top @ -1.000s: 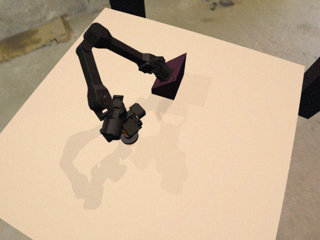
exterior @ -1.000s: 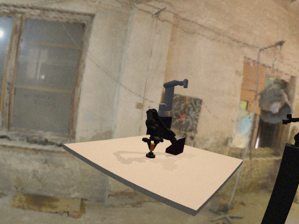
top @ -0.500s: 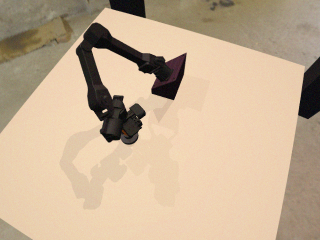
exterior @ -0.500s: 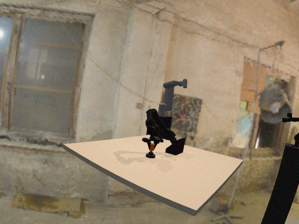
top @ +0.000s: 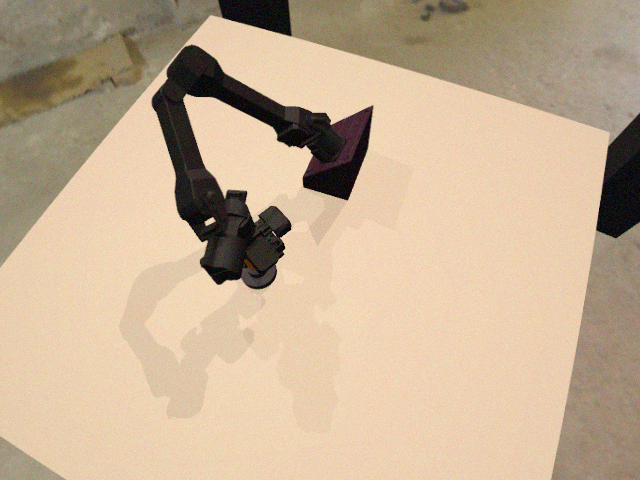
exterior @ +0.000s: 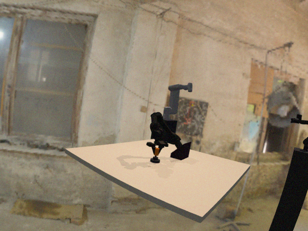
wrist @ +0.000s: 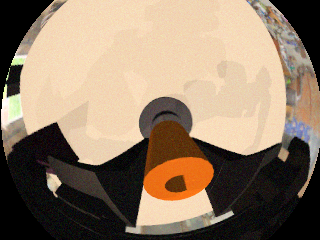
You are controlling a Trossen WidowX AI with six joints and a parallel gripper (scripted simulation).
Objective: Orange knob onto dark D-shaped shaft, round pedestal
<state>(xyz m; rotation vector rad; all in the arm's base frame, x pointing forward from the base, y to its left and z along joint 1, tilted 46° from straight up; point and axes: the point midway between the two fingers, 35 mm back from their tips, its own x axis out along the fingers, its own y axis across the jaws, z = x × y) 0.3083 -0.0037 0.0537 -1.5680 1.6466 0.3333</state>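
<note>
Now: the orange knob 2 cm above my gripper tip. From my gripper tip the other things lie so: round pedestal 4 cm below.
</note>
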